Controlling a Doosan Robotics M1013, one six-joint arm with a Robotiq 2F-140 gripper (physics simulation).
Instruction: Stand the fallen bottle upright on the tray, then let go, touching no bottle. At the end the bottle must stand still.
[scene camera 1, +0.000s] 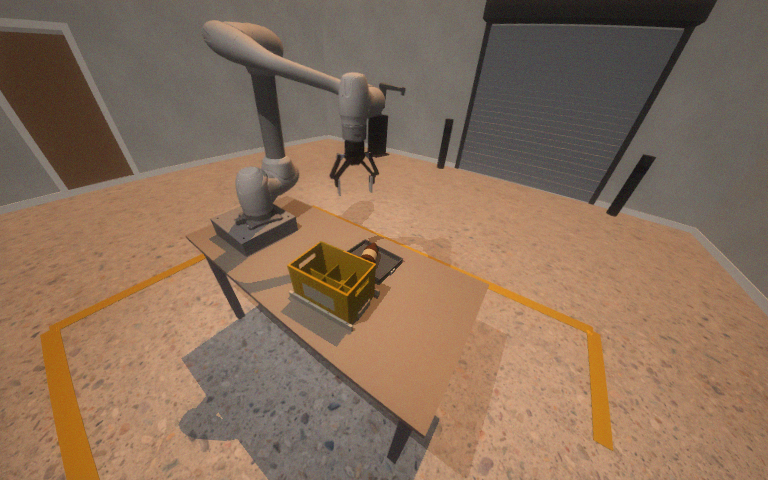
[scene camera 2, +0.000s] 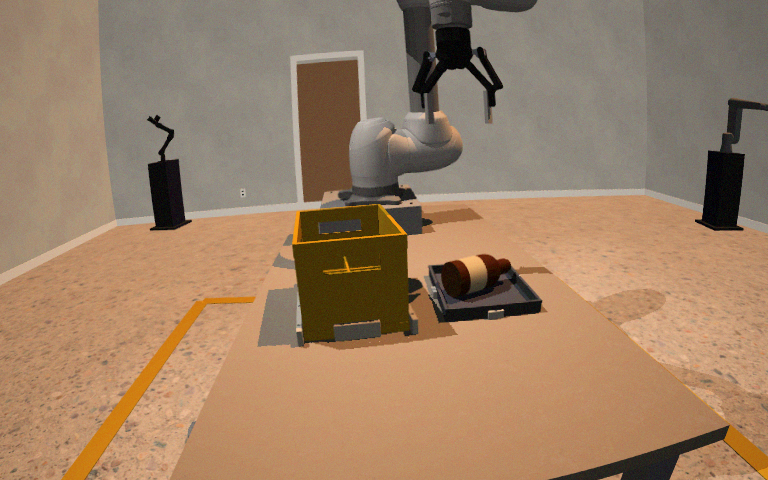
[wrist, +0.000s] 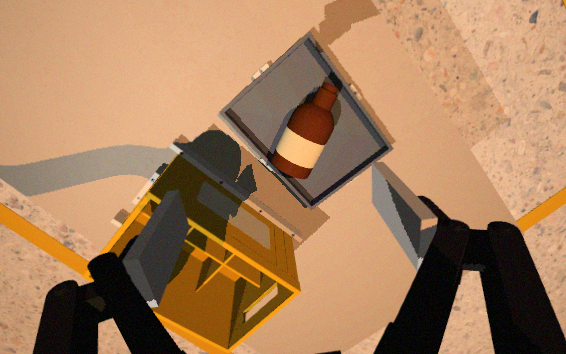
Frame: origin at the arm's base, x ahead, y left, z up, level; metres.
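Where they show: gripper, fingertip midpoint: (scene camera 1: 355, 193) (scene camera 2: 458, 123) (wrist: 277, 196); arm's base at its link origin: (scene camera 1: 260, 217) (scene camera 2: 376, 198).
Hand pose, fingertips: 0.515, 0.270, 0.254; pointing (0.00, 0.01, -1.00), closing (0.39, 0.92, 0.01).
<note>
Each offset is from my fingertips to the centre of the thing, as dx, dy, dz. Level surfaces: height alone.
The fallen bottle {+0.065, +0.040, -0.309} (scene camera 1: 369, 253) (scene camera 2: 475, 274) (wrist: 302, 145), brown with a cream label, lies on its side in the dark, low-rimmed tray (scene camera 1: 389, 262) (scene camera 2: 521, 291) (wrist: 260, 105). Its base is near the tray wall facing the crate and its neck points to the opposite wall. My gripper (scene camera 1: 355, 188) (scene camera 2: 459, 116) (wrist: 277, 196) is wide open and empty, pointing down. It hangs high above the table, apart from the bottle. In the wrist view the bottle shows ahead of the fingertips, beyond the gap between them. Tray floor under the bottle is hidden.
A tall yellow crate {+0.147, -0.226, -0.264} (scene camera 1: 339, 306) (scene camera 2: 351, 300) (wrist: 287, 260) with dividers stands beside the tray, held by low grey strips. The arm's base block (scene camera 1: 254, 230) is at one end of the table {dz -0.351} (scene camera 1: 419, 328) (scene camera 2: 453, 384). Dark pedestals (scene camera 2: 167, 192) (scene camera 2: 722, 186) stand farther off.
</note>
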